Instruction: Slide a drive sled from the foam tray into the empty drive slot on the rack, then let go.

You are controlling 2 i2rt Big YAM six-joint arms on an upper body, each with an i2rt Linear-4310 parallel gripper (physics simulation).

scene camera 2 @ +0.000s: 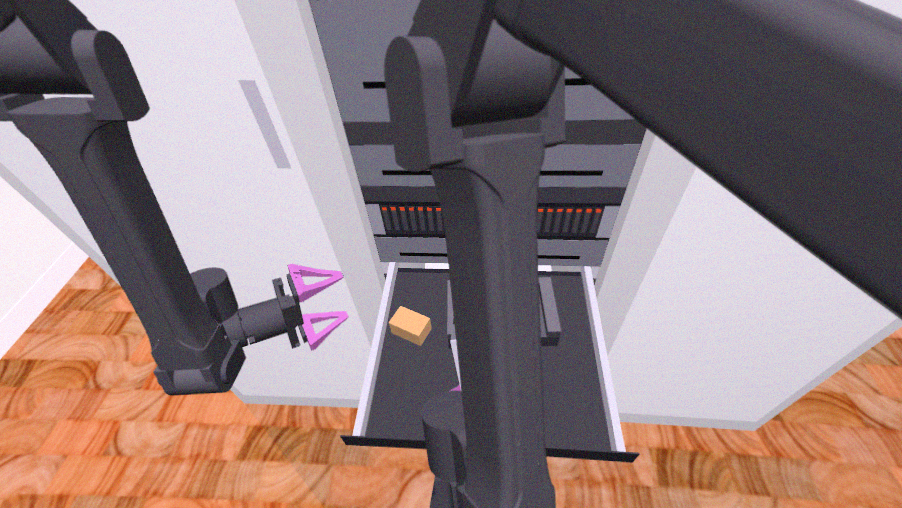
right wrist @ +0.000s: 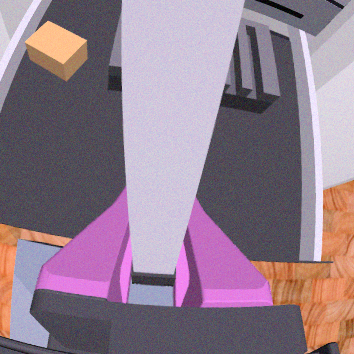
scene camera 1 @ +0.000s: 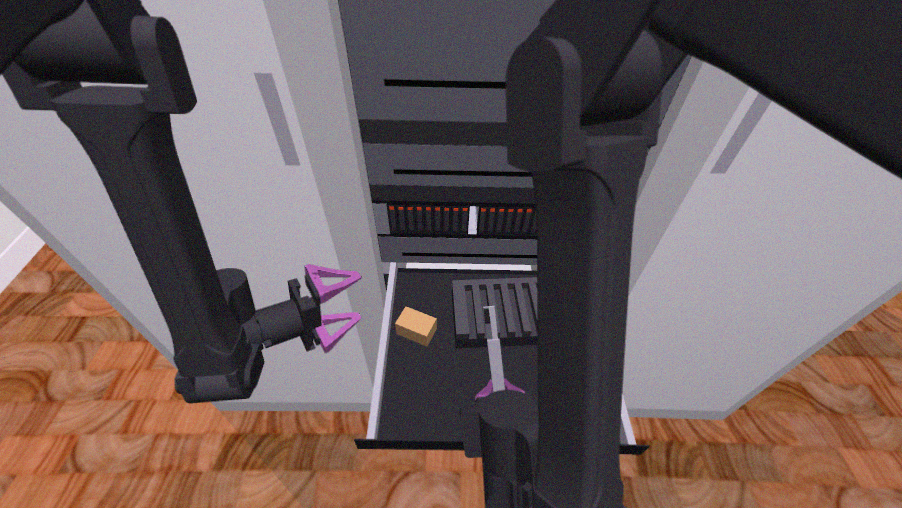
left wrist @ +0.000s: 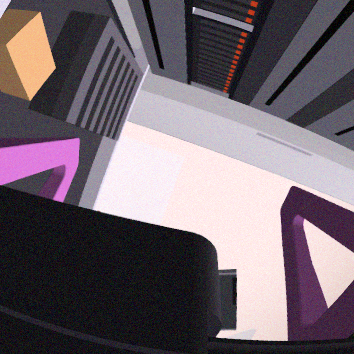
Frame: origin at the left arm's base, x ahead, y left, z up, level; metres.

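Where they show: left gripper, fingertip midpoint: (scene camera 2: 344, 295) (scene camera 1: 359, 296) (left wrist: 185, 174).
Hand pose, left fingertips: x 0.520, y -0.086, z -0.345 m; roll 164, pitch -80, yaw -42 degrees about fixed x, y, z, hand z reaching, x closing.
Note:
Things, the pixels of their centre, and the offset from my left fingertips. "spot": a spot on its surface instead.
- long pale drive sled at the middle of its body: (right wrist: 165, 109) (scene camera 2: 466, 359) (scene camera 1: 495, 358) 0.046 m up, 0.131 m back, 0.208 m right
- slotted foam tray at the middle of its body: (right wrist: 194, 50) (left wrist: 97, 85) (scene camera 2: 500, 312) (scene camera 1: 505, 311) 0.173 m down, 0.090 m ahead, 0.264 m right
- pale upright strip at a spot on its surface: (left wrist: 222, 19) spot: 0.029 m down, 0.213 m ahead, 0.201 m right
- orange-tan block at the middle of its body: (left wrist: 17, 53) (right wrist: 56, 49) (scene camera 1: 416, 326) (scene camera 2: 410, 325) 0.180 m down, 0.055 m ahead, 0.081 m right
A long pale drive sled (scene camera 1: 495, 360) (scene camera 2: 455, 362) (right wrist: 175, 100) is held by its near end in my right gripper (scene camera 1: 499, 382) (right wrist: 158, 182), which is shut on it. It points toward the rack (scene camera 1: 441, 104), above the drawer. In scene camera 1 its far end overlaps the slotted foam tray (scene camera 1: 460, 315) (scene camera 2: 551, 309) (left wrist: 55, 70) (right wrist: 267, 60). A pale upright strip (scene camera 1: 472, 219) (left wrist: 222, 19) interrupts the row of dark, orange-tipped drives; whether it is the empty slot I cannot tell. My left gripper (scene camera 1: 360, 296) (scene camera 2: 345, 296) (left wrist: 185, 174) is open and empty, left of the drawer.
An orange-tan block (scene camera 1: 415, 325) (scene camera 2: 410, 325) (left wrist: 32, 55) (right wrist: 56, 50) lies in the pulled-out drawer (scene camera 1: 380, 378) (scene camera 2: 607, 366), left of the tray. White cabinet panels flank the rack. The right arm hides part of the drive row and tray in both scene cameras.

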